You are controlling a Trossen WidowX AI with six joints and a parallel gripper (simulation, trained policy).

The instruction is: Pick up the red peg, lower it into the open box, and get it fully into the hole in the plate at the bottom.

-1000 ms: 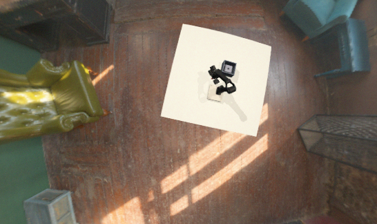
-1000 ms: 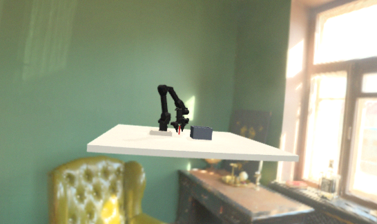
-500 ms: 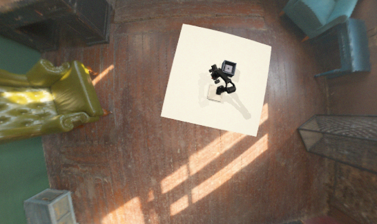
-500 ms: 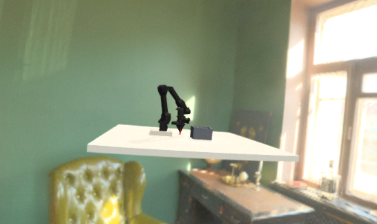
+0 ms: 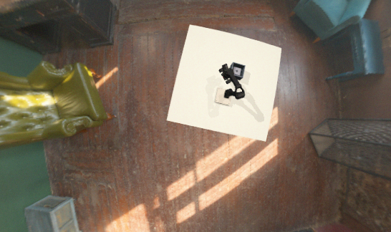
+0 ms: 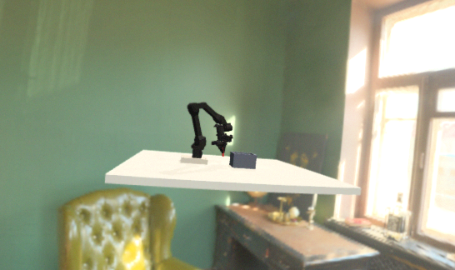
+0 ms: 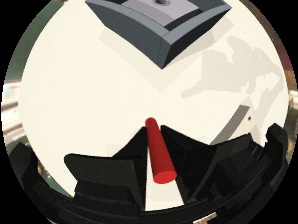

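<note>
My gripper tip is 110 mm short of the grey box, 150 mm to the left of it and 50 mm above it. The rest, counted from my gripper tip: red peg 10 mm behind, 10 mm above.
</note>
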